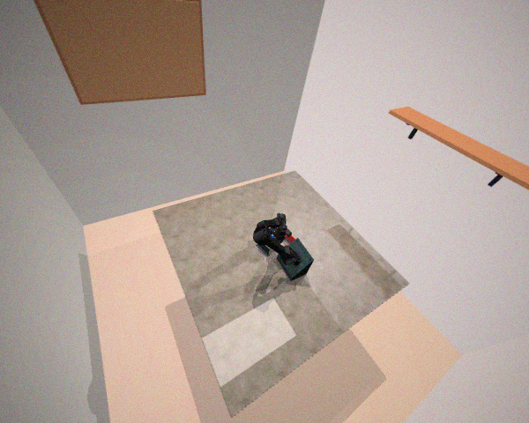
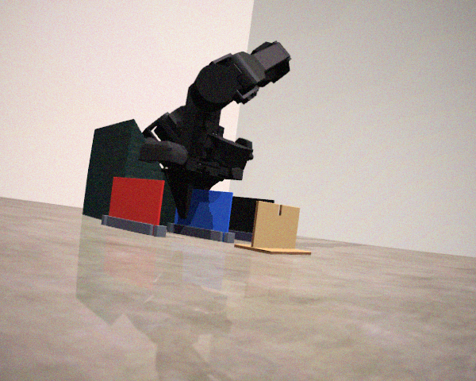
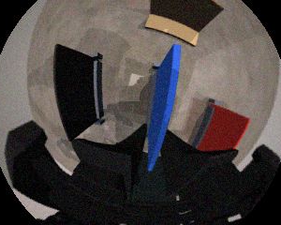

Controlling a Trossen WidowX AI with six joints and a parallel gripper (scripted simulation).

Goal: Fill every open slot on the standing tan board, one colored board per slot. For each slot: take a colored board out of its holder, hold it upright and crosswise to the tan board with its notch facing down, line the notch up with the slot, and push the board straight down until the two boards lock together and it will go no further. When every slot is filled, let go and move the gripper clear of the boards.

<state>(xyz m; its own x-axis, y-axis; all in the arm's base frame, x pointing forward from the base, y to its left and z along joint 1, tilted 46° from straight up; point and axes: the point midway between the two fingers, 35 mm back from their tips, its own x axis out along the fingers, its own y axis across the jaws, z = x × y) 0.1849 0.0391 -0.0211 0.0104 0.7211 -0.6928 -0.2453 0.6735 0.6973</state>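
Now: the tan board 160 mm ahead of my gripper tip and 20 mm to the left of it. Also, from my gripper tip: red board 20 mm ahead, 100 mm to the right; black board 20 mm ahead, 100 mm to the left; blue board 20 mm ahead, 10 mm to the left.
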